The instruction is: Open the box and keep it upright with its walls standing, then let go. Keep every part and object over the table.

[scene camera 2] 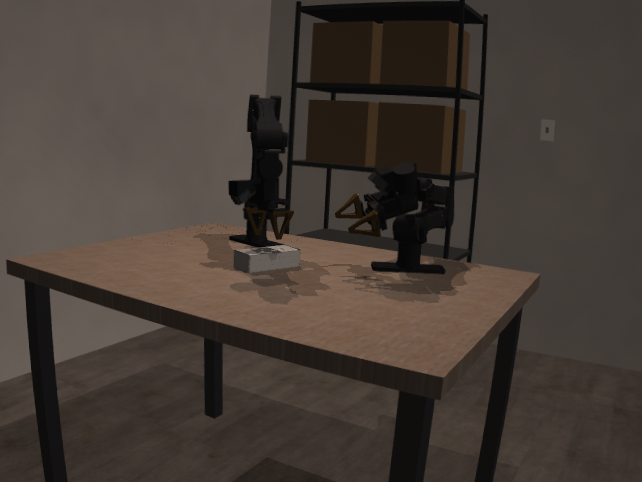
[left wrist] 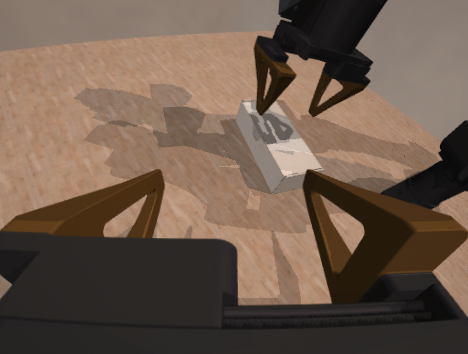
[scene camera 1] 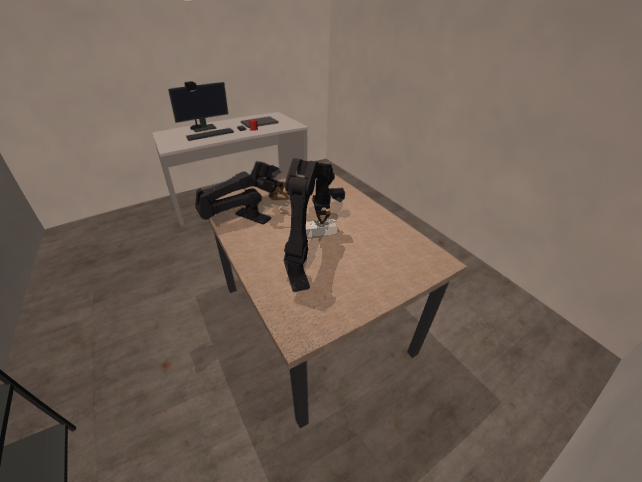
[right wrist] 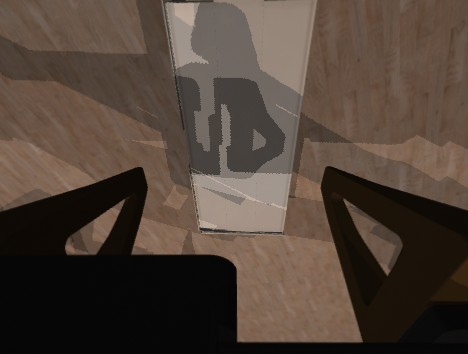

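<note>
A white oblong box lies flat on the table with its top closed; shadows fall across the top. Its upper end is cut off in the right wrist view. My right gripper is open and empty, pointing down a little above the box; in the right wrist view its fingertips appear on either side of the box. My left gripper is open and empty, in the air away from the box, to its right in scene camera 2.
The wooden table carries both arm bases. The right arm's base is near the table's edge. A white desk with a monitor and a red cup stands beyond. A shelf rack holds cardboard boxes.
</note>
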